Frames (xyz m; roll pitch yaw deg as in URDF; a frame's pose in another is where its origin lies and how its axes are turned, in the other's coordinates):
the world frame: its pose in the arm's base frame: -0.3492 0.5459 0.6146 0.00 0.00 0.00
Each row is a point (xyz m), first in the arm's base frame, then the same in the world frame.
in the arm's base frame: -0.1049 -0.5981 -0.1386
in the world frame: 0.2443 -1.1440 -0.7532
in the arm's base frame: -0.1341 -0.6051 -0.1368
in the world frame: 0.2151 -1.1510 -0.7514
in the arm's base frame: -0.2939 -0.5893 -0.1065
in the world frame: 0.0553 -1.1352 -0.7211
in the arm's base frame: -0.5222 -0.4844 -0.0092
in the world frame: -0.1730 -1.0303 -0.6238
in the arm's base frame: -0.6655 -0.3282 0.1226
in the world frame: -0.3163 -0.8741 -0.4920
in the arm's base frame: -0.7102 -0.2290 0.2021
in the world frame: -0.3610 -0.7749 -0.4125
